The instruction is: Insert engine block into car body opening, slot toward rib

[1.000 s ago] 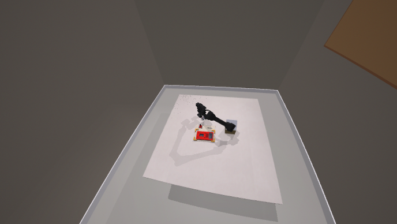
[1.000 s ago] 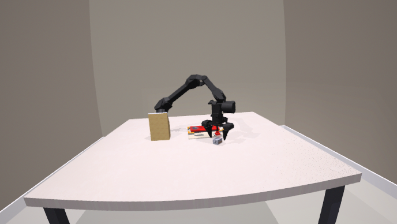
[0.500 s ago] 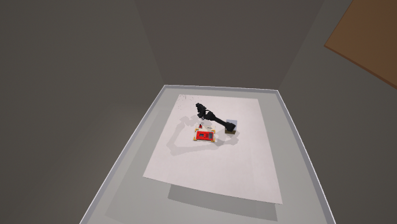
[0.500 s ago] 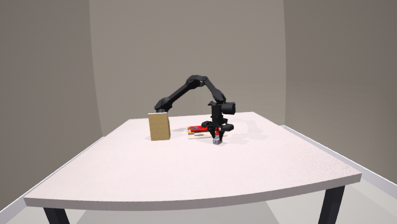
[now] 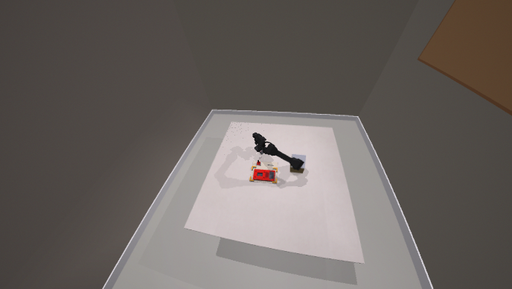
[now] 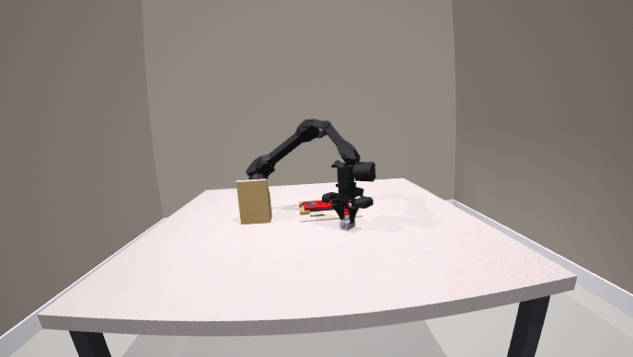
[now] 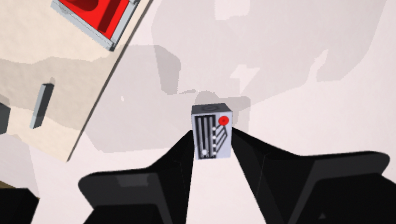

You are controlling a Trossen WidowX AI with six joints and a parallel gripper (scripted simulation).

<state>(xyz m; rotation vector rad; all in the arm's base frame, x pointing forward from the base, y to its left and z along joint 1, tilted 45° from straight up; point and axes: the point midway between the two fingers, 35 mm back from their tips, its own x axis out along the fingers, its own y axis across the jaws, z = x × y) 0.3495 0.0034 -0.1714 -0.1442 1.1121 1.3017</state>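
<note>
Now: the cream base board 230 mm to the left of my gripper tip, 80 mm behind it and 10 mm below it. Also, from my gripper tip: engine block: 10 mm below; black peg: 140 mm to the left, 10 mm above.
</note>
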